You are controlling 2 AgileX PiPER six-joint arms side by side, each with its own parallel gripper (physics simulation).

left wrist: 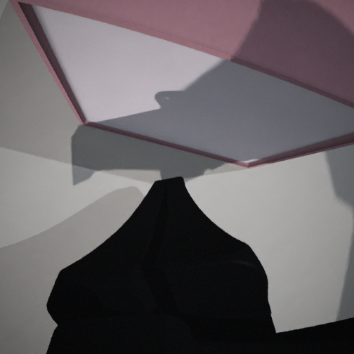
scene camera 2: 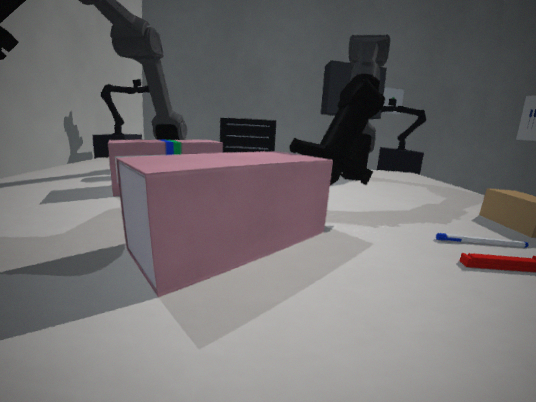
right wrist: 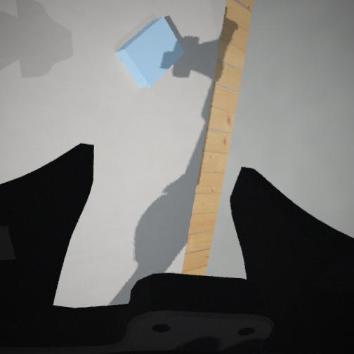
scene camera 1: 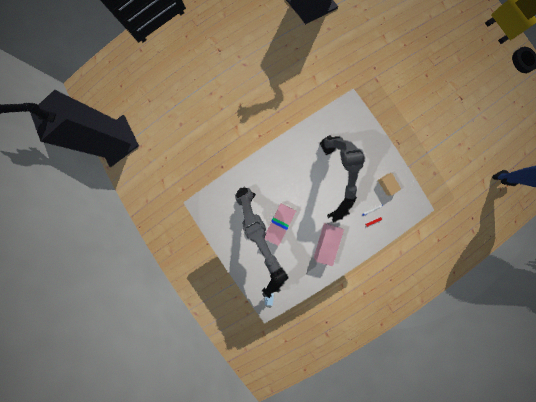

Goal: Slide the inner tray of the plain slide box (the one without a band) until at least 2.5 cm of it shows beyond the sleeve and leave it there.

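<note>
The plain pink slide box point(scene camera 1: 330, 244) point(scene camera 2: 235, 215) point(left wrist: 215, 25) lies on the white table top. Its pale inner tray point(scene camera 2: 139, 225) point(left wrist: 115, 75) shows at both ends, inside the sleeve's rim, with no length standing out. My left gripper point(scene camera 1: 332, 219) point(left wrist: 172, 195) is shut and empty, its tips low and a little apart from the box's upper end in scene camera 1. In scene camera 2 it is partly hidden behind the box. My right gripper point(scene camera 1: 266, 294) point(right wrist: 166, 173) is open and empty, above the table near a light blue block point(scene camera 1: 269, 301) point(right wrist: 150, 52).
The banded pink box point(scene camera 1: 286, 212) point(scene camera 2: 135, 150), with a blue and green band, lies left of the plain box in scene camera 1. A blue-and-white pen point(scene camera 1: 372, 210) point(scene camera 2: 490, 242), a red stick point(scene camera 1: 373, 222) point(scene camera 2: 500, 262) and a tan block point(scene camera 1: 389, 184) point(scene camera 2: 510, 207) lie to the right.
</note>
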